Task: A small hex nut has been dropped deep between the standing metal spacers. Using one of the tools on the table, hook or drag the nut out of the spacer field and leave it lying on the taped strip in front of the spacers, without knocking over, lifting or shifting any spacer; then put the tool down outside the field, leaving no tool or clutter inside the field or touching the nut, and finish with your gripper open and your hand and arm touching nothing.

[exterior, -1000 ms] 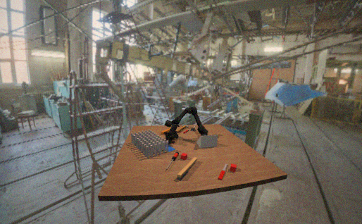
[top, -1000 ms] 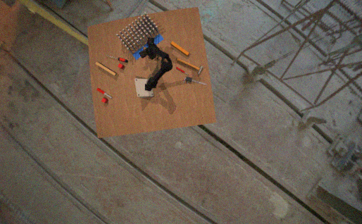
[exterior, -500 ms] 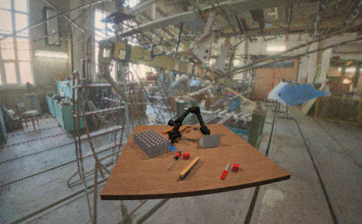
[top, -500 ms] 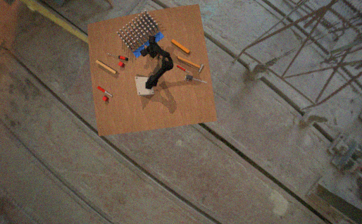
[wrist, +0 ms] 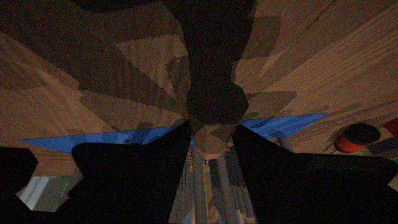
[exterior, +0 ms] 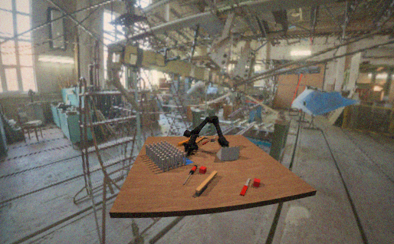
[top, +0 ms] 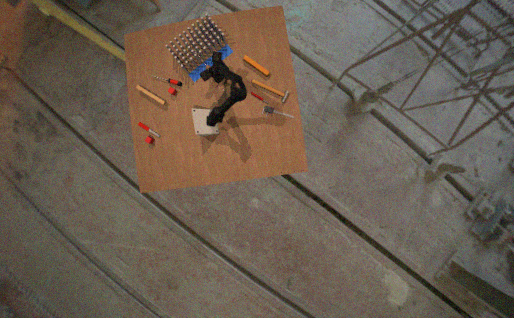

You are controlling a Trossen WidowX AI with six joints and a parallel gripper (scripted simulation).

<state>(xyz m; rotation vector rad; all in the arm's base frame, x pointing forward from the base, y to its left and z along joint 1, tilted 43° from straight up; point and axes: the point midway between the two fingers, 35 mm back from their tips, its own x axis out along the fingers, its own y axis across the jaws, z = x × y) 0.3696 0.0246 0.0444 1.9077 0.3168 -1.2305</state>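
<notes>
Right now the blue taped strip is 70 mm ahead of my gripper tip and 10 mm below it. The rest, counted from my gripper tip: thin hook tool: 80 mm ahead, 60 mm to the left; then orange bar: 340 mm to the right, 20 mm ahead.
</notes>
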